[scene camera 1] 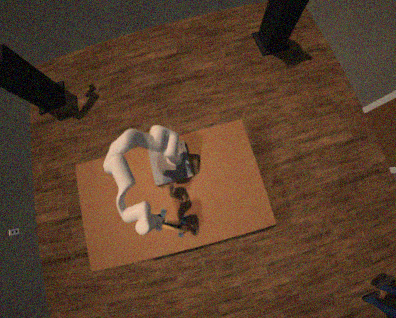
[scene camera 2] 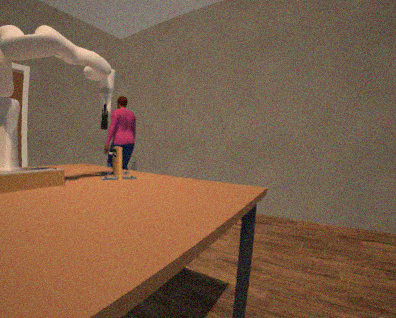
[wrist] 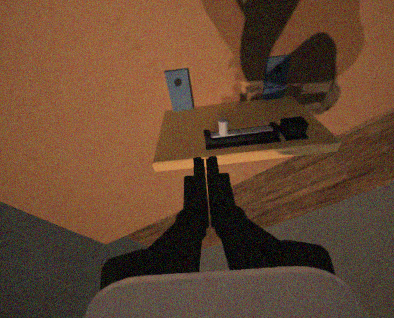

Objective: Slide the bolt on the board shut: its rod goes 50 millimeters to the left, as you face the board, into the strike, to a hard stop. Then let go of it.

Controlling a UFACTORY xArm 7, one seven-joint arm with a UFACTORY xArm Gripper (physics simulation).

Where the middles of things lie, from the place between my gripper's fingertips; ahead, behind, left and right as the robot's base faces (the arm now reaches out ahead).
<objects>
Right now my hand is 120 mm above the bolt [wrist: 294, 128], 80 mm short of it and 30 mm to the right of it. The rest, counted from my hand: wooden board [wrist: 181, 138] (170 mm below, 90 mm ahead, 10 mm to the left).
</objects>
